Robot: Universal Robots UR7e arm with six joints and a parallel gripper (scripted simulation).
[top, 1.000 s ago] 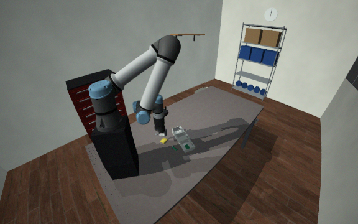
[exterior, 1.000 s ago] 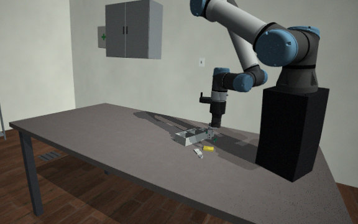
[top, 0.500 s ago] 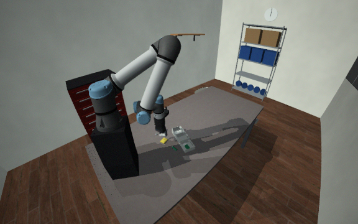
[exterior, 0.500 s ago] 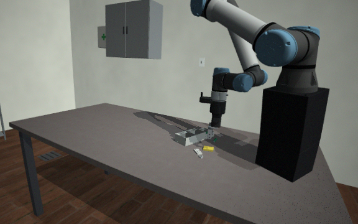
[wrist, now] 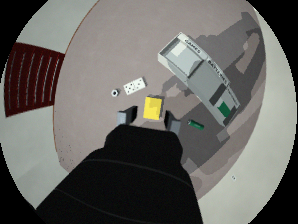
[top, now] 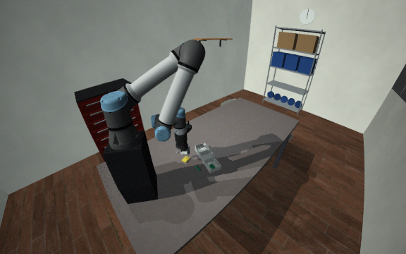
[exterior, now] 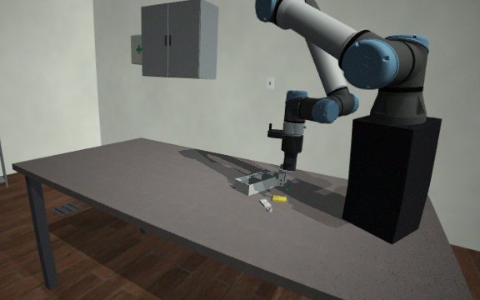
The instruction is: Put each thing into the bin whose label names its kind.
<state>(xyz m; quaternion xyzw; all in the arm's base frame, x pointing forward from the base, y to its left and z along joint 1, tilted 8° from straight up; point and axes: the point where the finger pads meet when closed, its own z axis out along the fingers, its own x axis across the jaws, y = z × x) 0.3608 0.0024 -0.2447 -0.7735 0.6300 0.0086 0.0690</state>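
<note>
The yellow block is 80 mm below my hand. The rest, counted from my hand: slim green thing (120 mm to the right, 80 mm below).
</note>
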